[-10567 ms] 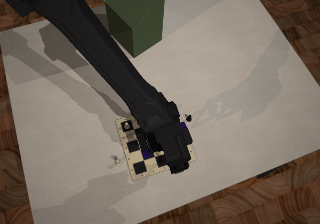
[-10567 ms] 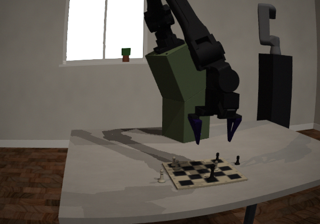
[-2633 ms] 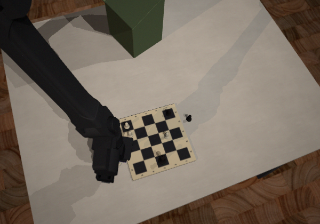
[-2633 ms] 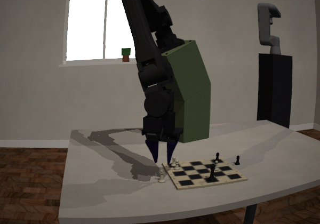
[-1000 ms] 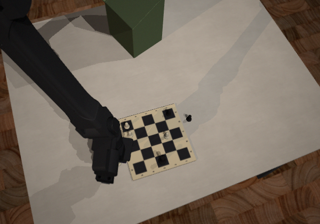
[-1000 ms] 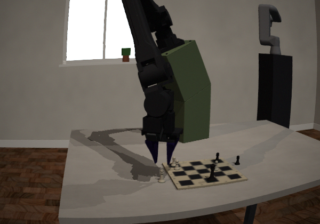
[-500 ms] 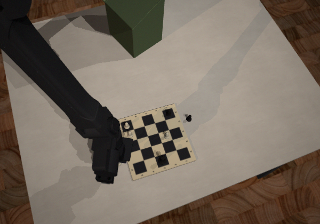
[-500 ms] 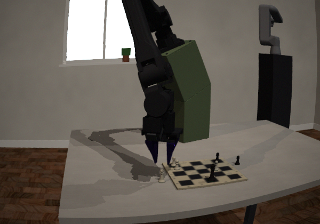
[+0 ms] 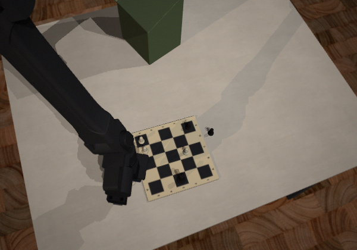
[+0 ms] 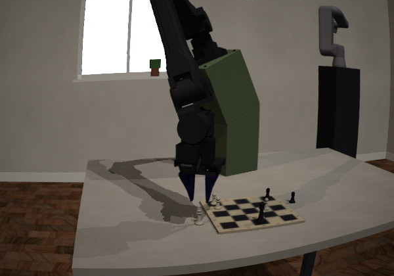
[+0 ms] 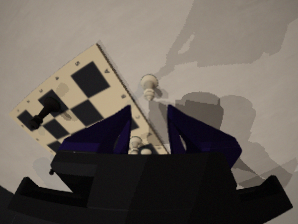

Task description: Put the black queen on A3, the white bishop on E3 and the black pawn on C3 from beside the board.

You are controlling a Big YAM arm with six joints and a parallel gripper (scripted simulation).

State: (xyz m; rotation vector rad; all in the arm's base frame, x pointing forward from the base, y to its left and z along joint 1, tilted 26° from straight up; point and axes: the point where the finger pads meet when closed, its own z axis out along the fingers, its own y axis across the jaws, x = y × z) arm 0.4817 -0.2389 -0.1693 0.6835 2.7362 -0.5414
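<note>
Right now the white bishop is 4 cm below my hand. Also, from my hand: black queen: 5 cm ahead, 14 cm to the left, 3 cm below; then chessboard: 3 cm behind, 14 cm to the left, 6 cm below.
</note>
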